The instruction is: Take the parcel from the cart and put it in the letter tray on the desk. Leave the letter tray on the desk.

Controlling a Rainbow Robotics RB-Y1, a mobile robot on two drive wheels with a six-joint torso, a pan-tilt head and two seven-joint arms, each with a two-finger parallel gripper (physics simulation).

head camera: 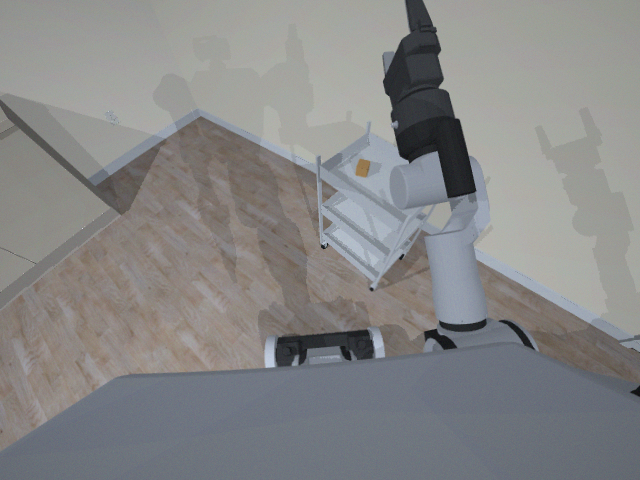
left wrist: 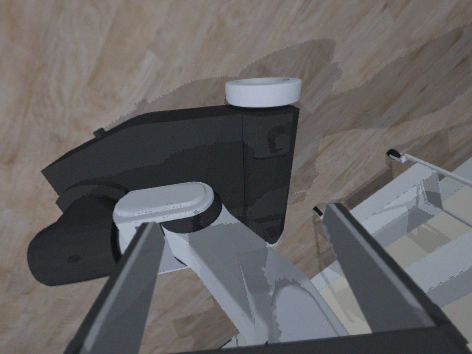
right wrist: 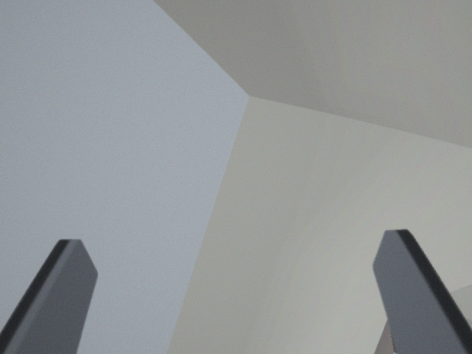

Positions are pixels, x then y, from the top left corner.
My left gripper shows in the left wrist view [242, 223]; in the right wrist view it is out of frame. My right gripper shows in the head camera view [398, 27] and in the right wrist view [232, 254]; in the left wrist view it is out of frame.
